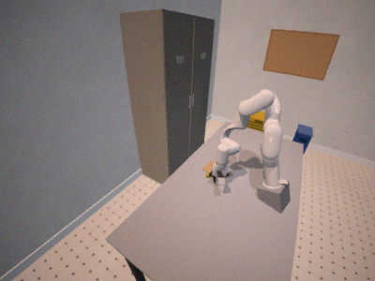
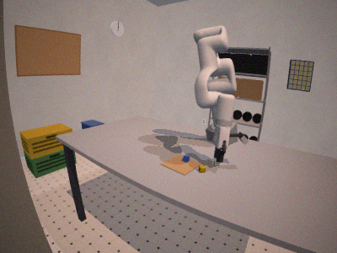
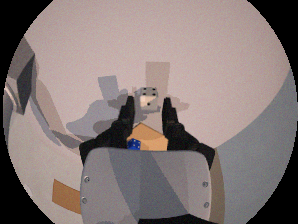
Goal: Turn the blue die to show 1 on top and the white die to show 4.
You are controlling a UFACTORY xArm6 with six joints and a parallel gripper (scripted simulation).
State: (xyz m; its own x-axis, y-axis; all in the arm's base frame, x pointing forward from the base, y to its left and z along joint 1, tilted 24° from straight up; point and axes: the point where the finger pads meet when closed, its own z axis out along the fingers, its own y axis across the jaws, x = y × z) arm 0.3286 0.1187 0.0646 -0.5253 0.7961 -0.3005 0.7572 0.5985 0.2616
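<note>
My gripper is now 40 mm above the white die. Also, from my hand: blue die: 60 mm ahead, 140 mm to the right, 30 mm below; yellow die: 90 mm ahead, 40 mm to the right, 40 mm below; tan mat: 90 mm ahead, 140 mm to the right, 50 mm below.
</note>
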